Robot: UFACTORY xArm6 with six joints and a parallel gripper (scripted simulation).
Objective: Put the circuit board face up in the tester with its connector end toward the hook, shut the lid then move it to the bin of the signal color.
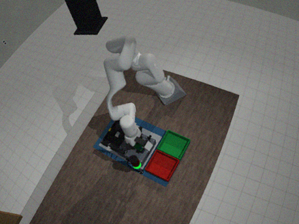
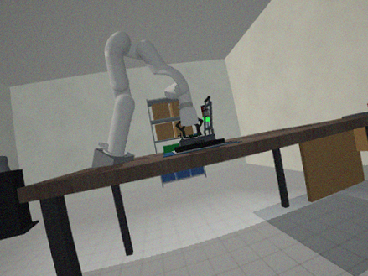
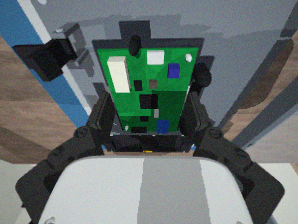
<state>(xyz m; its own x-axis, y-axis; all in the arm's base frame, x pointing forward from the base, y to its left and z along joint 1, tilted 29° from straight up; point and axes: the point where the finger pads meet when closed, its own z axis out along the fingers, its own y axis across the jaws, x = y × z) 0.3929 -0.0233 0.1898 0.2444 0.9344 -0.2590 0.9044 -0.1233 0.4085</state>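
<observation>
Right now my hand is 1 cm above the green circuit board. Round my hand: tester lid 11 cm ahead, 3 cm to the right, 10 cm above; tester plate 1 cm ahead, 1 cm below; black latch block 4 cm behind, 7 cm to the left, 1 cm above.
</observation>
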